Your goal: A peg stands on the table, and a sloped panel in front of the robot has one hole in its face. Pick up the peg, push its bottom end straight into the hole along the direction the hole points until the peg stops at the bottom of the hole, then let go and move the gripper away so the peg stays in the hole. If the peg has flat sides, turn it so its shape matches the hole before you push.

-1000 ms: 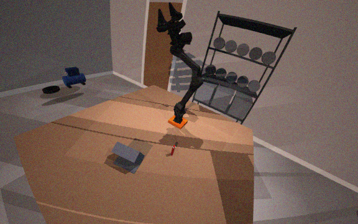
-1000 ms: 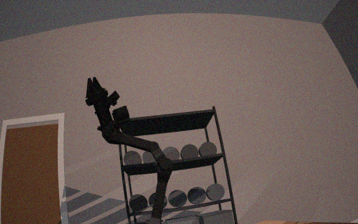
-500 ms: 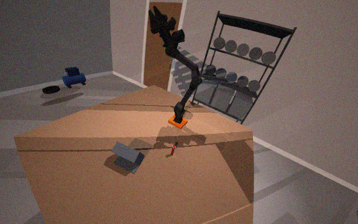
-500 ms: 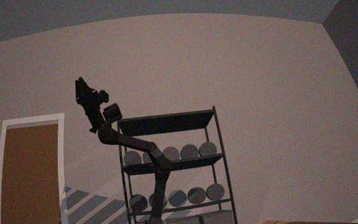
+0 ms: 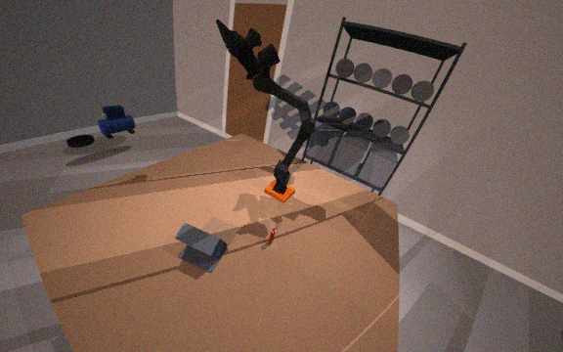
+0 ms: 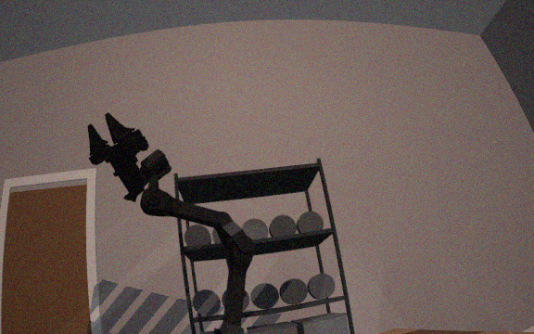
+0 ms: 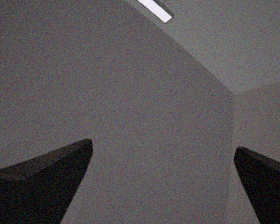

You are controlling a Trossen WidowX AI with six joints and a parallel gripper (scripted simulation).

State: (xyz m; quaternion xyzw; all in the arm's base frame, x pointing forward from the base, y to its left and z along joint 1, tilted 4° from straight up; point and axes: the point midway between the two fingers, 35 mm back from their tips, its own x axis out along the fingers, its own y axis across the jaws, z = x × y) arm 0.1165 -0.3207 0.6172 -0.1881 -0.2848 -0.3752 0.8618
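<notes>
Now: the red peg 16 cm ahead of my gripper tip, 38 cm to the left of it and 62 cm below it. The rest, counted from my gripper tip: dark grey sloped panel: 30 cm ahead, 19 cm to the left, 62 cm below.
</notes>
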